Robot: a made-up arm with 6 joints.
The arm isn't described. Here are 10 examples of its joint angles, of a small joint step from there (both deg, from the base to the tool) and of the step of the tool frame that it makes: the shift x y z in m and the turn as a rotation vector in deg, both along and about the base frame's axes.
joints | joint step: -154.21 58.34 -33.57 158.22 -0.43 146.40 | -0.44 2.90 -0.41 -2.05 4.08 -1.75
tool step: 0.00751 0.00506 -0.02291 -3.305 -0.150 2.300
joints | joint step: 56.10 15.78 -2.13 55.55 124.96 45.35 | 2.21 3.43 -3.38 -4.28 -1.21 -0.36
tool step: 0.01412 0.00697 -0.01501 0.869 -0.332 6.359
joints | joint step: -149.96 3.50 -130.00 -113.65 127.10 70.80 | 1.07 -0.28 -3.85 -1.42 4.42 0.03
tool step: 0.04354 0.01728 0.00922 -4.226 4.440 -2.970
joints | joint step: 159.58 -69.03 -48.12 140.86 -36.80 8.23 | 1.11 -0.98 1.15 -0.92 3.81 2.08
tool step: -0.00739 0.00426 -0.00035 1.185 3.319 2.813
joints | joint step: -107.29 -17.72 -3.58 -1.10 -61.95 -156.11 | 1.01 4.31 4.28 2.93 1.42 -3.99
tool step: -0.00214 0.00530 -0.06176 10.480 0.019 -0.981
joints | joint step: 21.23 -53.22 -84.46 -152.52 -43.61 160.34 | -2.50 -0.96 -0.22 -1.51 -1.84 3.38
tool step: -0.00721 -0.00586 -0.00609 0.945 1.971 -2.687
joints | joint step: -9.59 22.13 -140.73 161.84 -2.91 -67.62 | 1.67 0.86 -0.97 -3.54 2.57 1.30
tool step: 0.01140 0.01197 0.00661 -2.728 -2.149 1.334
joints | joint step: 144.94 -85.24 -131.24 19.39 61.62 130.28 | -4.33 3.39 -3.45 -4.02 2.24 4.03
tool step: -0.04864 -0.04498 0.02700 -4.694 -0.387 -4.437
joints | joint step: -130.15 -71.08 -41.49 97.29 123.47 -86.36 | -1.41 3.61 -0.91 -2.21 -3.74 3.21
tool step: -0.03445 -0.03495 0.00335 5.966 -2.001 -6.009
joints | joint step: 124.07 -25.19 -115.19 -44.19 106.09 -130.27 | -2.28 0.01 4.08 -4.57 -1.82 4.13
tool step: -0.00128 0.02657 -0.01136 1.511 -2.226 -7.447
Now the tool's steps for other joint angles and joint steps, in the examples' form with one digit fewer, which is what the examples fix.
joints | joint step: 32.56 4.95 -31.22 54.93 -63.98 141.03 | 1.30 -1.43 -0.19 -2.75 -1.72 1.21
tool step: -0.0063 0.0143 0.0202 0.53 -3.86 2.96
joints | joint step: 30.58 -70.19 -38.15 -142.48 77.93 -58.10 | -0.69 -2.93 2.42 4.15 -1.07 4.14
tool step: -0.0093 -0.0083 -0.0195 4.23 -0.15 4.52
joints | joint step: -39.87 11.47 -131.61 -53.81 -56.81 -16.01 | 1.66 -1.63 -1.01 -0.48 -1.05 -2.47
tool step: -0.0234 0.0324 0.0082 -4.16 -2.98 0.40
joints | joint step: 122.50 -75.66 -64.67 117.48 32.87 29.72 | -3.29 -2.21 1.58 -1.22 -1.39 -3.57
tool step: 0.0075 -0.0106 -0.0144 2.01 -0.05 -7.90
